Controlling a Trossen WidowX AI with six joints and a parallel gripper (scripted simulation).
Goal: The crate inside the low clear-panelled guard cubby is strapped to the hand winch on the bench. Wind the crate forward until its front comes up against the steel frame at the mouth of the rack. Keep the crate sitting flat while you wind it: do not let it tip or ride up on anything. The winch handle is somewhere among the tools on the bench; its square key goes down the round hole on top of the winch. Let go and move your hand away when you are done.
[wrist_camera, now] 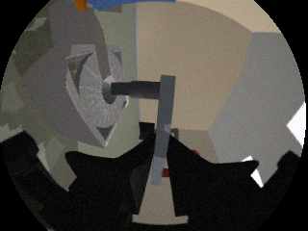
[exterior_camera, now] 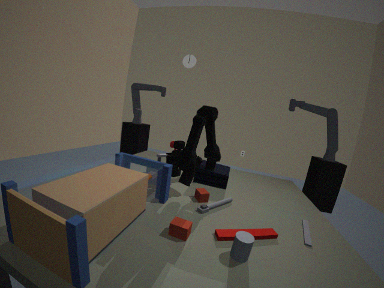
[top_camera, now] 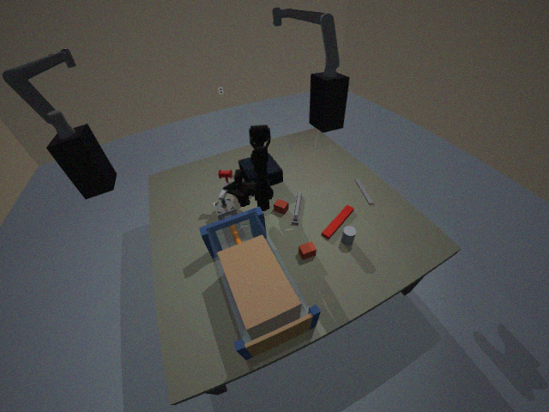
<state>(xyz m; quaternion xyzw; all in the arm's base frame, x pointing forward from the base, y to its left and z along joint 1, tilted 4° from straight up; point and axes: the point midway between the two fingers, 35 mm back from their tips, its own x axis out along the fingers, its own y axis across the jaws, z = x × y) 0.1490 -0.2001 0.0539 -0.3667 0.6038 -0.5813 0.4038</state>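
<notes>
The winch handle lies 10 mm to the left of my gripper tip, 10 mm behind it and 10 mm above it. Round my gripper tip: hand winch (120 mm below, 30 mm to the right, 30 mm ahead); then red knob (40 mm behind, 40 mm above, 30 mm to the left); then red bar (460 mm to the left, 300 mm ahead, 140 mm below).
</notes>
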